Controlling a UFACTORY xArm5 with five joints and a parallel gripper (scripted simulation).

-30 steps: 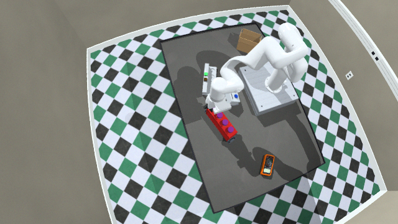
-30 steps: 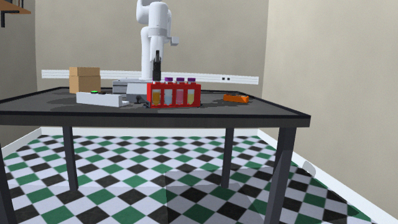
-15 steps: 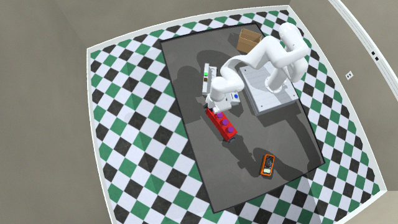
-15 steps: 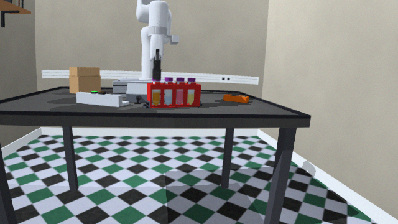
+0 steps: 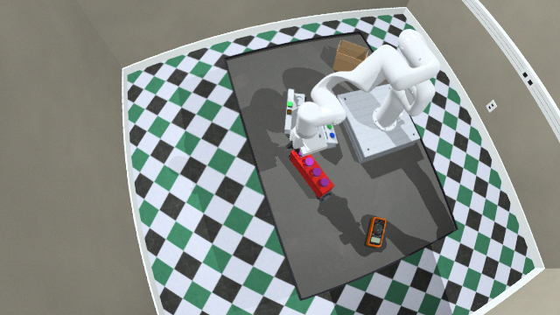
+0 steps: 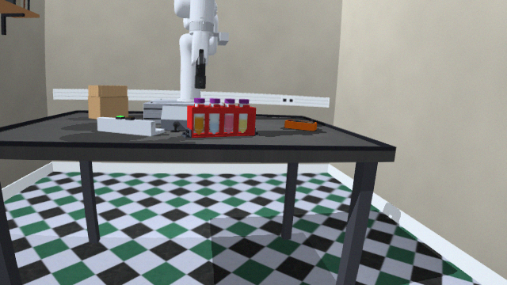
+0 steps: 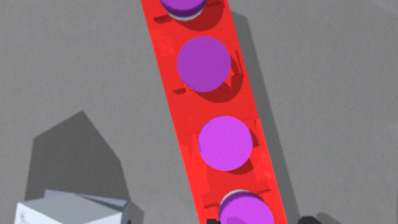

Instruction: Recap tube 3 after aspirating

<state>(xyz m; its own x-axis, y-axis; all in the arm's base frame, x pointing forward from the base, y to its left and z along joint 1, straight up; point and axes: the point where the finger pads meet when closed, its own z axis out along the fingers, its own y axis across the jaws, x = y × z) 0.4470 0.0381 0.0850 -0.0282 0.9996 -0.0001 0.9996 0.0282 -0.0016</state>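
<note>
My gripper is now 180 mm past the green ready key, 100 mm above it and 90 mm to the left of it. From my hand the other things lie so: table edge: 190 mm ahead, 160 mm below, 50 mm to the right; then blue cycle key: 170 mm behind, 100 mm below, 50 mm to the right; then grey key housing: 150 mm behind, 120 mm below, 70 mm to the right.
</note>
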